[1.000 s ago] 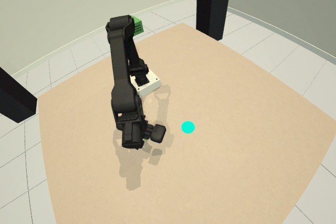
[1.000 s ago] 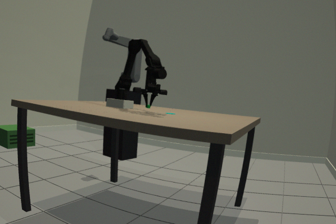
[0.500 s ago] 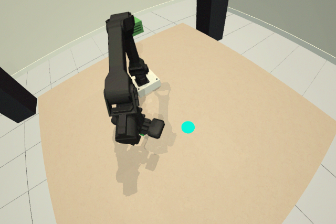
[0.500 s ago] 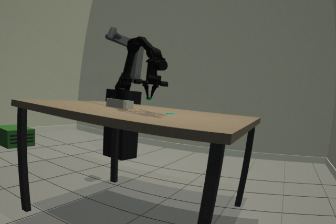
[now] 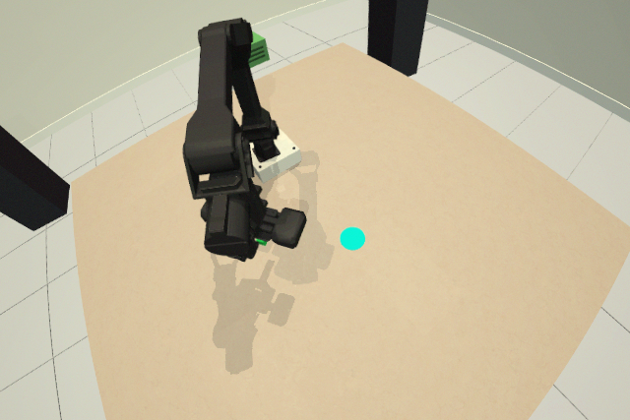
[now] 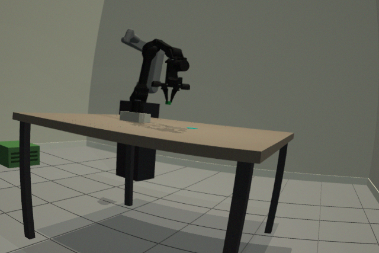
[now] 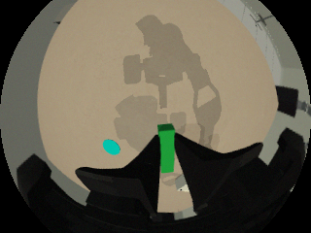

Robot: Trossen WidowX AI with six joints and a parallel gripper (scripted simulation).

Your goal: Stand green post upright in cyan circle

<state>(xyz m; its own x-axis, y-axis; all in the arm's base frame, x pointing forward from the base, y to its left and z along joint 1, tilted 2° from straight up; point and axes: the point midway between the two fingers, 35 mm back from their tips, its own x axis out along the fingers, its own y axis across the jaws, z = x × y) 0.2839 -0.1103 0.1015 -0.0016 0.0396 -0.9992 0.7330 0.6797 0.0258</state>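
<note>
The green post is 10 mm behind my gripper tip and 20 mm to the left of it. The rest, counted from my gripper tip: cyan circle (40 mm ahead, 180 mm to the left, 120 mm below).
</note>
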